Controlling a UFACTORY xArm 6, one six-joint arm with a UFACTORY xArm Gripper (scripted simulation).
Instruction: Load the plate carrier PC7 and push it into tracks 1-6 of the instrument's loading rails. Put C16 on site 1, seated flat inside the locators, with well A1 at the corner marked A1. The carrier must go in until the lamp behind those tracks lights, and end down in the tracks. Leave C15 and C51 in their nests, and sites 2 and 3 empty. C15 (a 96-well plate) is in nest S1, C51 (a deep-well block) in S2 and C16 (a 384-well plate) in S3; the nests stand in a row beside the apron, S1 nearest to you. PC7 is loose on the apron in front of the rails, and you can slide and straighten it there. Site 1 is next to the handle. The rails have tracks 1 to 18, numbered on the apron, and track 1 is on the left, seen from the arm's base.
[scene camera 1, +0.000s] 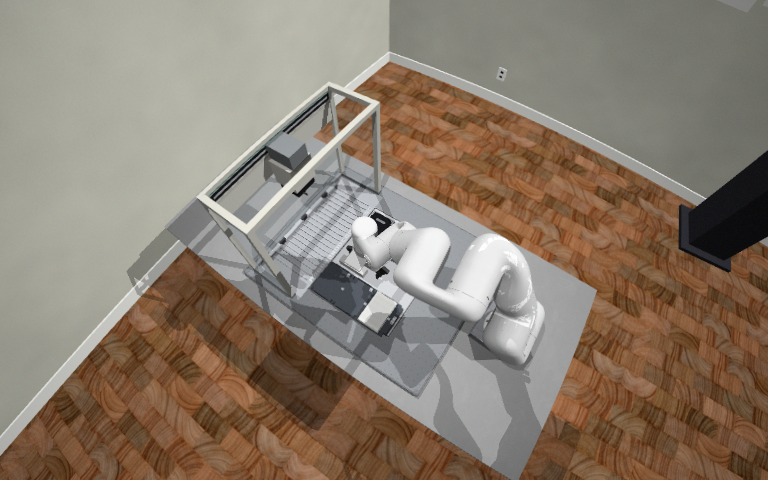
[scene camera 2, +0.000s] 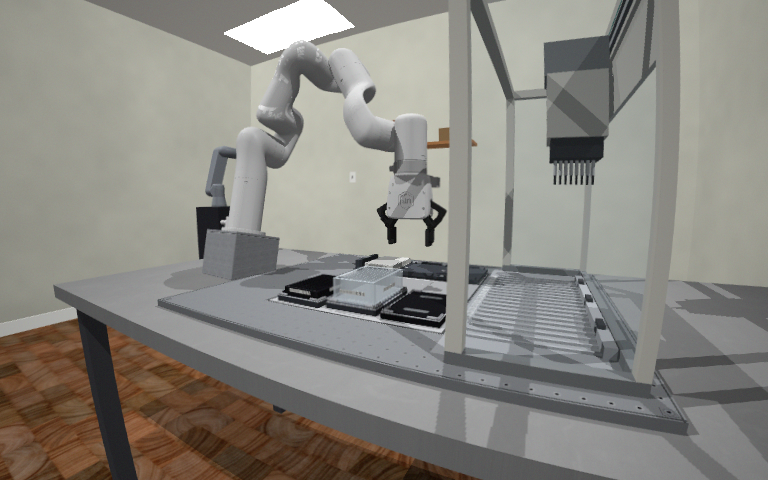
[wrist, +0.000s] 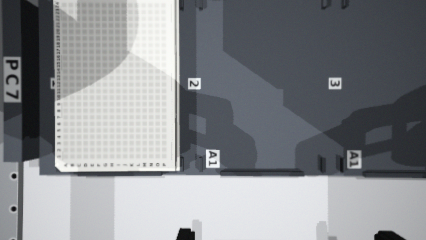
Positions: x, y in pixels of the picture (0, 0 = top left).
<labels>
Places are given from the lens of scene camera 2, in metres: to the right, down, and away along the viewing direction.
my gripper (scene camera 2: 410, 244): 0.06, 0.01, 0.76
dark carrier PC7 (scene camera 2: 435, 271): 0.13, 0.08, 0.82
</labels>
